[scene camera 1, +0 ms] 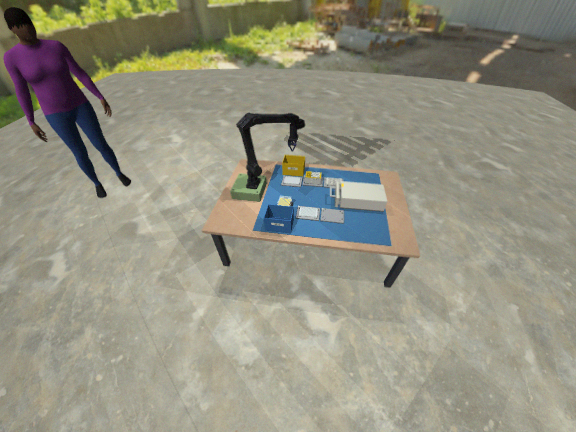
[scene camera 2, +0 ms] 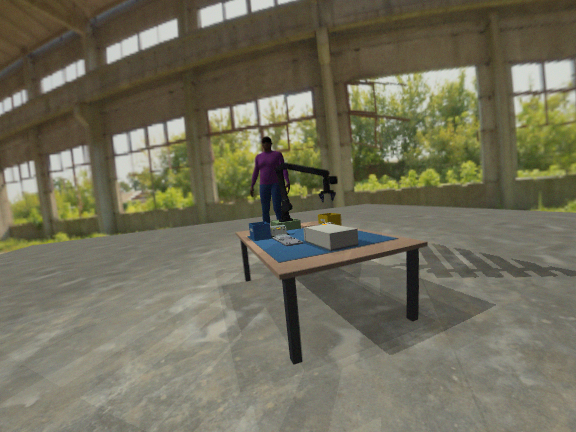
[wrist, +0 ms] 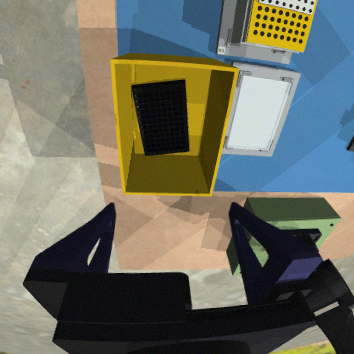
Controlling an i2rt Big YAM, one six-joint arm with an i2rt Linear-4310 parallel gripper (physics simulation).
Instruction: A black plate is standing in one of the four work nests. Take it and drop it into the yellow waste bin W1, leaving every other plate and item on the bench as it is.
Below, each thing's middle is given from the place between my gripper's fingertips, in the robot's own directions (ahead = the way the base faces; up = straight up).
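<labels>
Black plate (wrist: pixel 161 109): 10 mm behind my hand, 10 mm left of it, 220 mm below it. Large grey box (scene camera 1: pixel 360 196): 540 mm ahead of my hand, 290 mm to the right of it, 180 mm below it.
</labels>
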